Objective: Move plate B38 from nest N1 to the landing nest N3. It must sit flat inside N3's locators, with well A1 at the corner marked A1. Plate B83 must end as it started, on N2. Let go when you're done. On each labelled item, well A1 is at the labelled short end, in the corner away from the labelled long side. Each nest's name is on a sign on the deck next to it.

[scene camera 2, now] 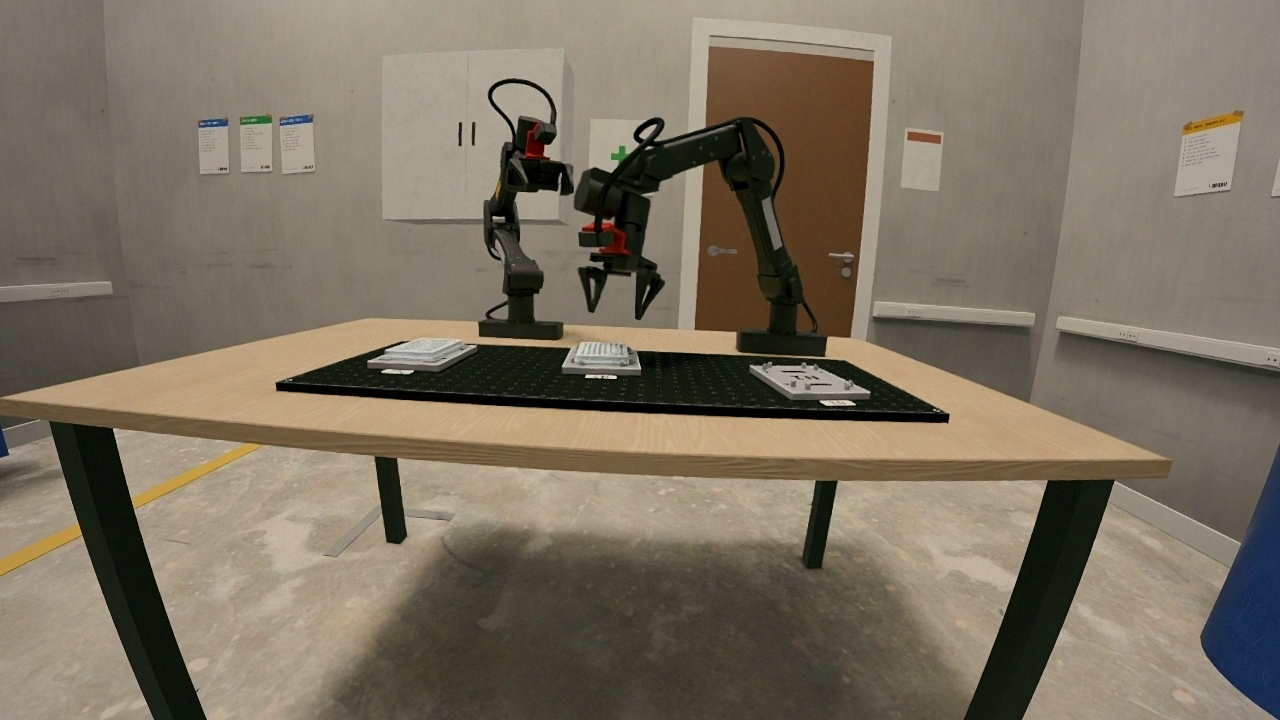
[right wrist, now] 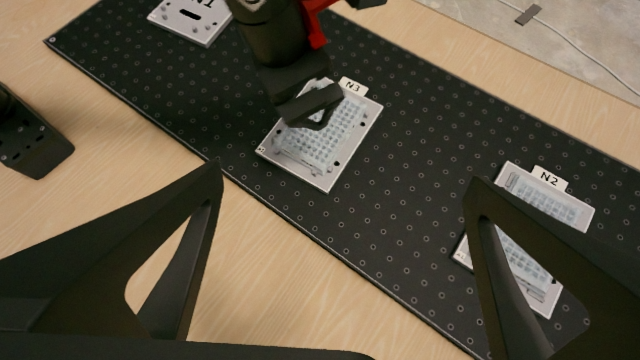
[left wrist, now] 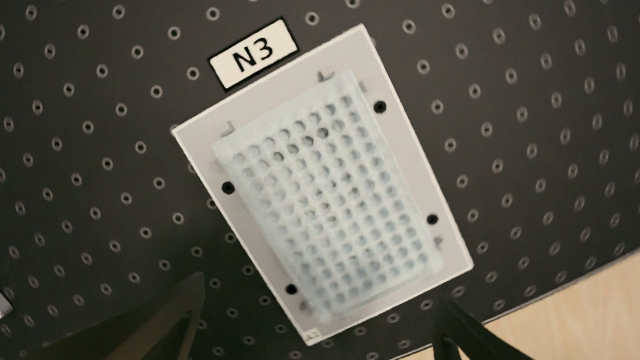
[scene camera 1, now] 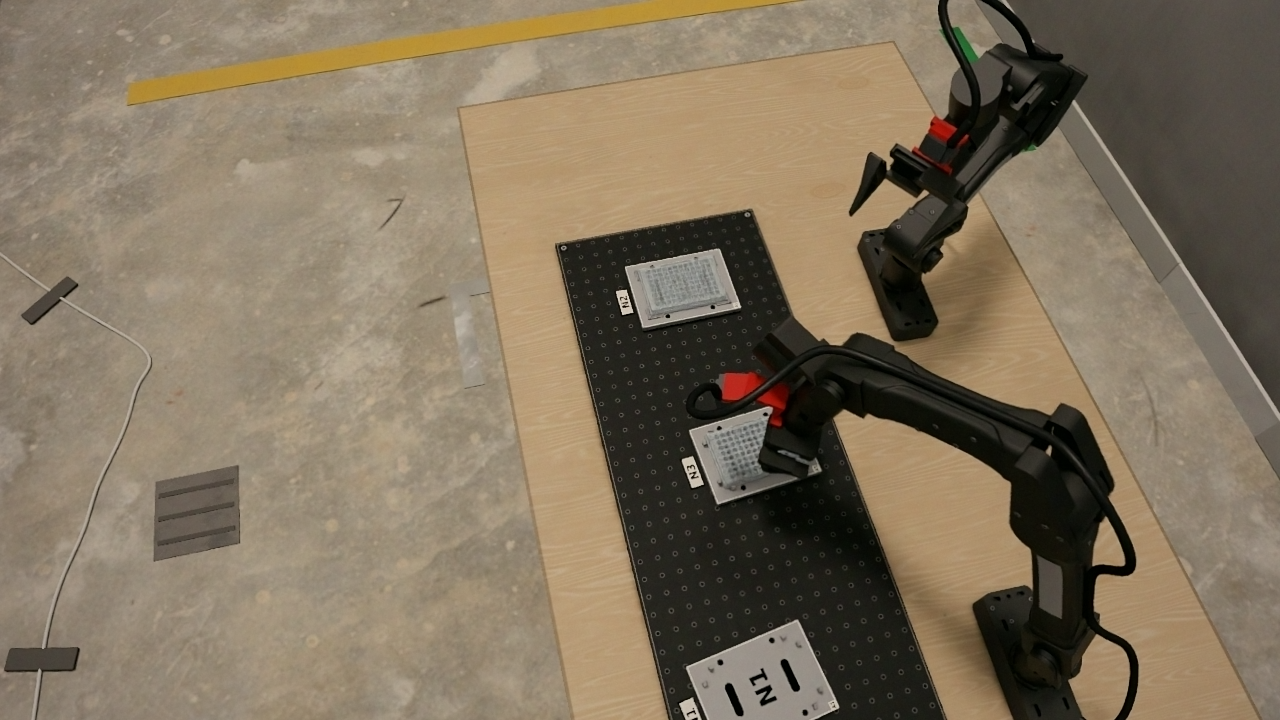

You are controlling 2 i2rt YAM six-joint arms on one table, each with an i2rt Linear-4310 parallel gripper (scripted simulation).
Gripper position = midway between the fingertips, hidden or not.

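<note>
Scene camera 1 shows the left gripper (scene camera 1: pixel 773 439) together with the right gripper (scene camera 1: pixel 880 235). Both are visible in scene camera 2 as well, the left gripper (scene camera 2: pixel 614 316) and the right gripper (scene camera 2: pixel 550 188). The right wrist view also takes in the left gripper (right wrist: pixel 305 99) and the right gripper (right wrist: pixel 344 180), while the left wrist view has the left gripper (left wrist: pixel 319 296) and a sign (left wrist: pixel 269 44).
</note>
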